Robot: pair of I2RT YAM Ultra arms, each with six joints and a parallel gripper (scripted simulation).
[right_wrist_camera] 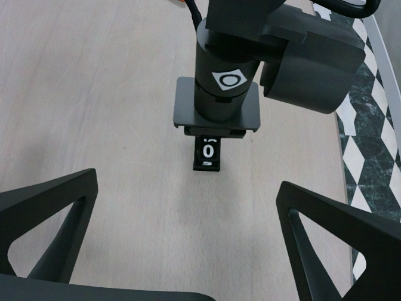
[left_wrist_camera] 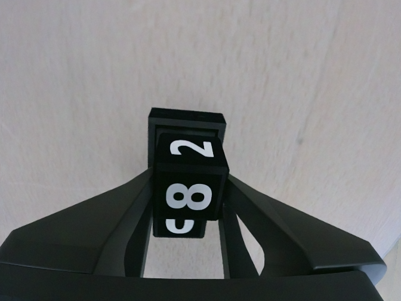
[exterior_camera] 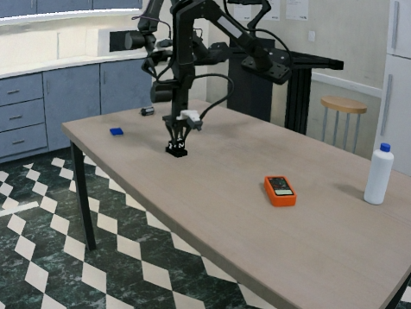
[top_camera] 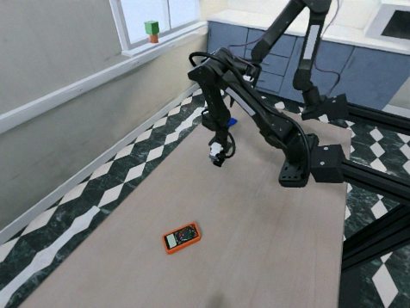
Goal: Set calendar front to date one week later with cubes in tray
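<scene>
The black calendar tray is 20 mm to the right of my left hand and 40 mm below it. From my left hand the other things lie so: flat blue object 80 mm ahead, 340 mm to the right, 40 mm below; then white bottle 270 mm behind, 650 mm to the left, 40 mm above.
</scene>
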